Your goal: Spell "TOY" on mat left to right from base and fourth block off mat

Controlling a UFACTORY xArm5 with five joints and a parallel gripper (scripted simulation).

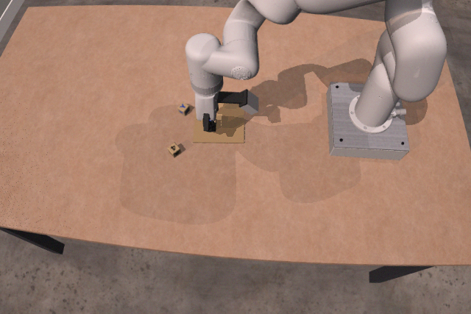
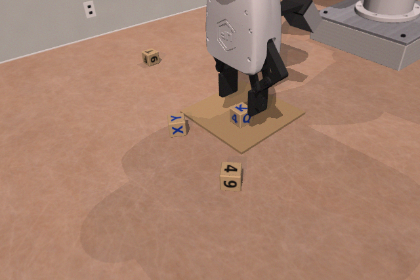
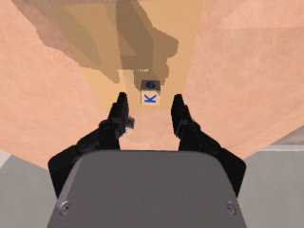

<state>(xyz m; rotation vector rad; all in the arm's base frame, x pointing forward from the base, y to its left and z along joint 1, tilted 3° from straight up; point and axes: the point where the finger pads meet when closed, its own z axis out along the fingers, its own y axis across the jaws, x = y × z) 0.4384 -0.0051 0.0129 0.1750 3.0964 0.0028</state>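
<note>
Now: hand 40 mm above the O block. From my hand the other things lie so: tan mat: 50 mm below, 20 mm to the right, 20 mm behind; then T block: 280 mm to the right, 40 mm below, 30 mm behind.
</note>
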